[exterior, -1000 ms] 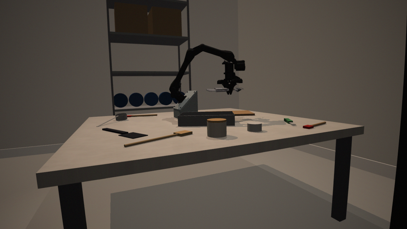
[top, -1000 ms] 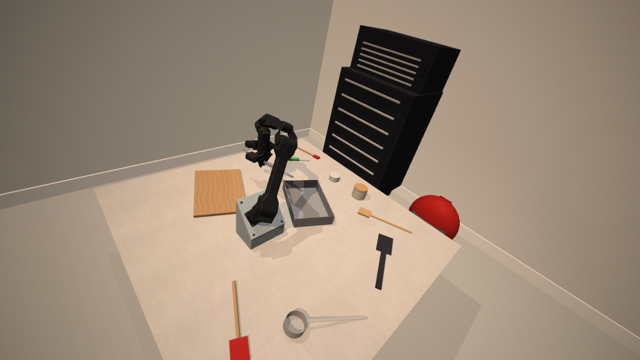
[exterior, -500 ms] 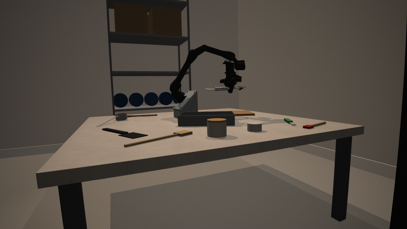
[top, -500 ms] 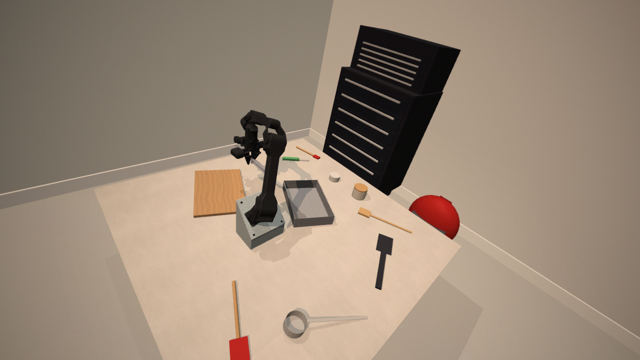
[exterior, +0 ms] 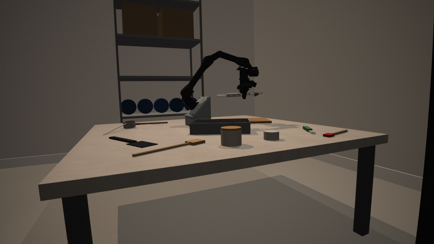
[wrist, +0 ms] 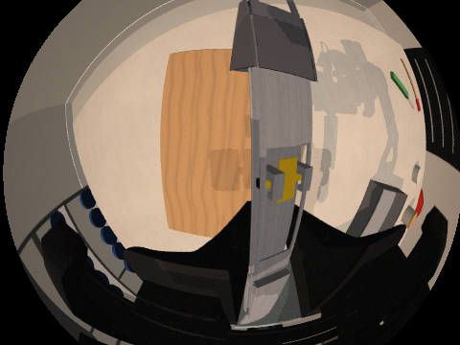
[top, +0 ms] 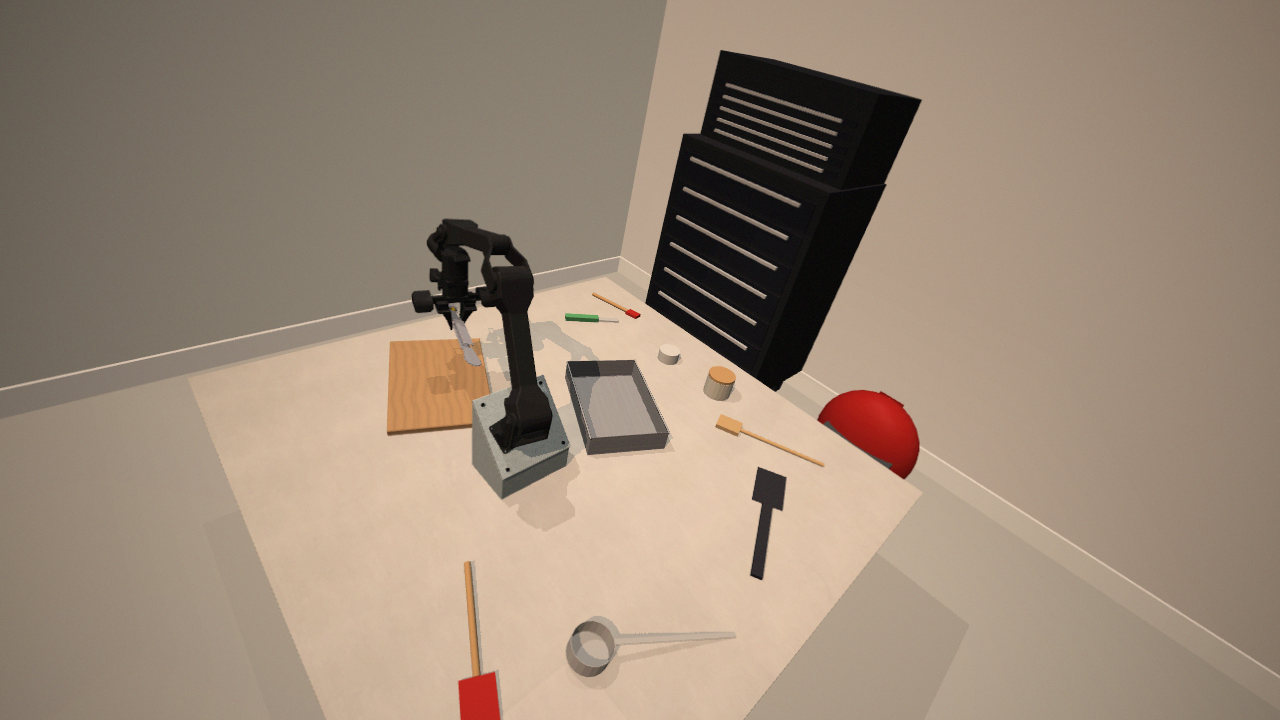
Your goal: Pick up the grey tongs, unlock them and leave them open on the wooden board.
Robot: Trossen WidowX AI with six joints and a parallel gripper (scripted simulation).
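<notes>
Right now my gripper tip is 16 cm above the wooden board, 4 cm past it and 2 cm to the right of it. From my gripper tip the other things lie so: green-handled tool (54 cm ahead, 16 cm below); then white cylinder (57 cm ahead, 29 cm to the right, 15 cm below); then roasting tin (34 cm to the right, 24 cm ahead, 14 cm below).
</notes>
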